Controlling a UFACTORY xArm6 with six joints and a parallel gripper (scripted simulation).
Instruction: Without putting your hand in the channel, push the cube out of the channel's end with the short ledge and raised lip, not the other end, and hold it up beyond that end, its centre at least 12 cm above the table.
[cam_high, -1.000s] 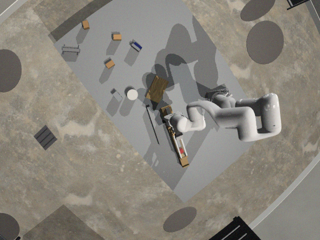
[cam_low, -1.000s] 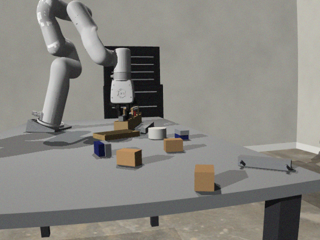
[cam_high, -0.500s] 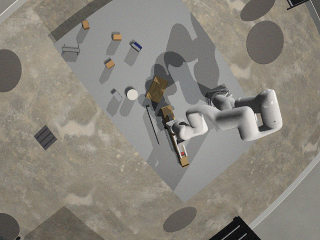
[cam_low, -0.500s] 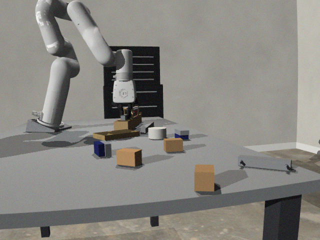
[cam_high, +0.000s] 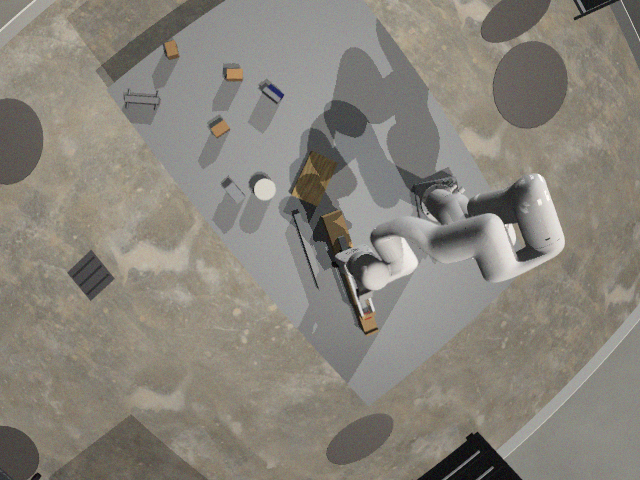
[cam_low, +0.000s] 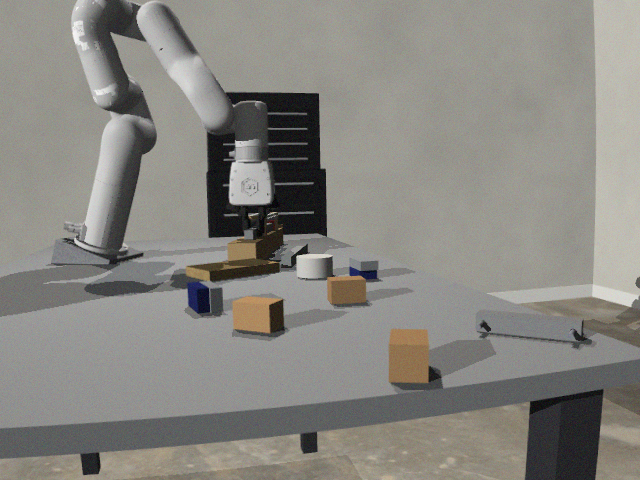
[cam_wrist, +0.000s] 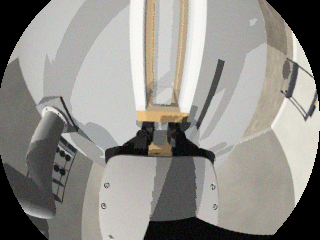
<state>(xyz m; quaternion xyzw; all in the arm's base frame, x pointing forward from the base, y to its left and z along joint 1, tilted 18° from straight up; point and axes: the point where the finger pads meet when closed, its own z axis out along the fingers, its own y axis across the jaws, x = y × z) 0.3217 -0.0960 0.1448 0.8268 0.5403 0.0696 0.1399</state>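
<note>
Now: the red cube 200 mm to the left of my hand, 90 mm ahead of it and 10 mm below it. Round my hand: wooden slab: 230 mm to the right, 90 mm behind, 60 mm below; blue-and-grey block: 510 mm to the right, 190 mm behind, 50 mm below; channel: 110 mm to the left, 50 mm ahead, 10 mm below.
</note>
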